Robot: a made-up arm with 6 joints.
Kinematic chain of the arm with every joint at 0, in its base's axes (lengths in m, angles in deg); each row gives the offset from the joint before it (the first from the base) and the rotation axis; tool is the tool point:
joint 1: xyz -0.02 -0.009 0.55 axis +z
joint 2: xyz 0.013 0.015 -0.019 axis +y
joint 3: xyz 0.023 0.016 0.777 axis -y
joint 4: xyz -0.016 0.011 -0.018 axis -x
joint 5: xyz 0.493 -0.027 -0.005 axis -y
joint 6: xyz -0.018 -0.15 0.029 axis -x
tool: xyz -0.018 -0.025 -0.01
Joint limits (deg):
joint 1: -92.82..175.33
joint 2: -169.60..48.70
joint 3: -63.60..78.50
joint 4: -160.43..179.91
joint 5: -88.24..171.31
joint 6: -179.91..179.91
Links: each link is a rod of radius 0.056 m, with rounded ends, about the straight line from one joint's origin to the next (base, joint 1, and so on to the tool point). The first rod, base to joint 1, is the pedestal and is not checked.
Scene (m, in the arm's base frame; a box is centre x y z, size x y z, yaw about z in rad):
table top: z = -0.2
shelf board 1: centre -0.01 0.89 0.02 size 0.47 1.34 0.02 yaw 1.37
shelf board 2: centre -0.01 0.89 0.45 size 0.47 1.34 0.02 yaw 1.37
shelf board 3: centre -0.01 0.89 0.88 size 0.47 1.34 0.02 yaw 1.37
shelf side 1: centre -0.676 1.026 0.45 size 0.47 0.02 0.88 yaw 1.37
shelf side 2: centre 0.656 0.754 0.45 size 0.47 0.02 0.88 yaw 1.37
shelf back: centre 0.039 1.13 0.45 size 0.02 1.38 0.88 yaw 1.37
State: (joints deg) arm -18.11 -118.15 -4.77 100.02 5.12 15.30
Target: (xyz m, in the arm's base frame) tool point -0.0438 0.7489 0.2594
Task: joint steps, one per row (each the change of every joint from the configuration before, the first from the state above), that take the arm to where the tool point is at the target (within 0.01 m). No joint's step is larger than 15 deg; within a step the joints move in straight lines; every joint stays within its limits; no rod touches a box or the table.
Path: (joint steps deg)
1: -12.51 -10.25 -7.27 -0.67 3.64 5.14
2: -12.50 -10.24 -7.27 -0.67 3.64 5.14
3: -10.97 -2.34 -5.13 6.91 -3.25 -2.63
4: -10.97 -2.35 -5.13 6.91 -3.25 -2.62
5: -10.97 -2.34 -5.13 6.90 -3.25 -2.62

